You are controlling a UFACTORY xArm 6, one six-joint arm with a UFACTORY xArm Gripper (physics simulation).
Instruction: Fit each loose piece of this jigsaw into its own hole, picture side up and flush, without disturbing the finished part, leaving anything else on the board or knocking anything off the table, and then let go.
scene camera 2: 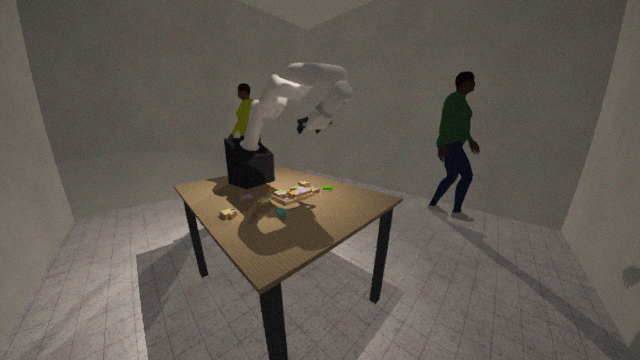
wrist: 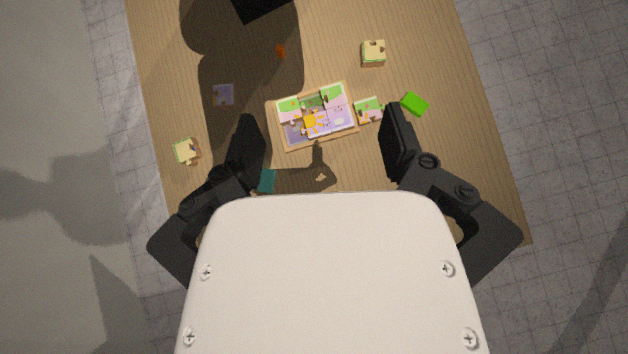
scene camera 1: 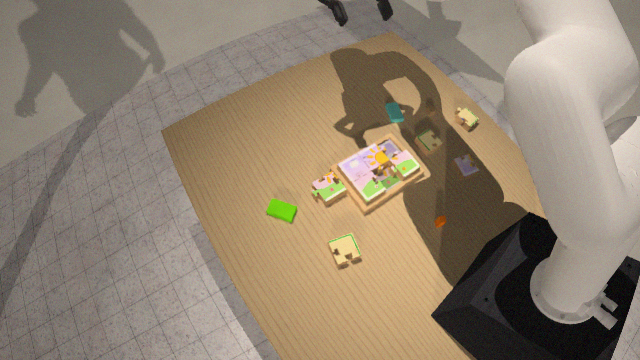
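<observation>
The jigsaw board holds sun-and-meadow pieces; a recessed purple area and a recessed green area show in it. A picture-up piece lies beside its rim. A purple piece lies in shadow. Cream, picture-down pieces lie on the table: one by itself, one near the board, one near the table edge. My gripper is open and empty, high above the table.
A teal block, a green block and a small orange object lie around the board. The black robot base stands at the table edge. Two people stand beyond the table.
</observation>
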